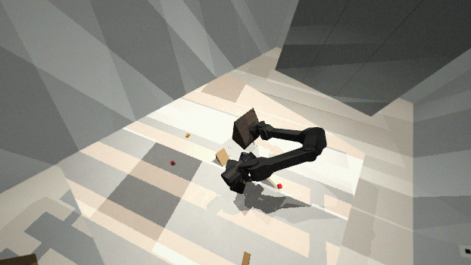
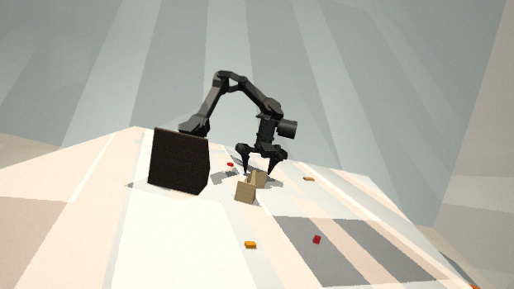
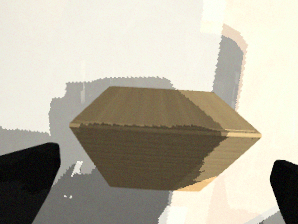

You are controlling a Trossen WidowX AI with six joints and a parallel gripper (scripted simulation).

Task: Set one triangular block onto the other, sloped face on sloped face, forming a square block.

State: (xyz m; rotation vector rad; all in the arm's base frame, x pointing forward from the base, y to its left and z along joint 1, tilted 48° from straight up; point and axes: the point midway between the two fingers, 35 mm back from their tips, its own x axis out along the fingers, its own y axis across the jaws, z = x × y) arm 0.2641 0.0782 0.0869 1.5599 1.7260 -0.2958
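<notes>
The tan triangular block lies 30 mm below my gripper tip. From my gripper tip the other things lie so: brown piece: 230 mm to the left, 230 mm ahead, 40 mm below.
</notes>
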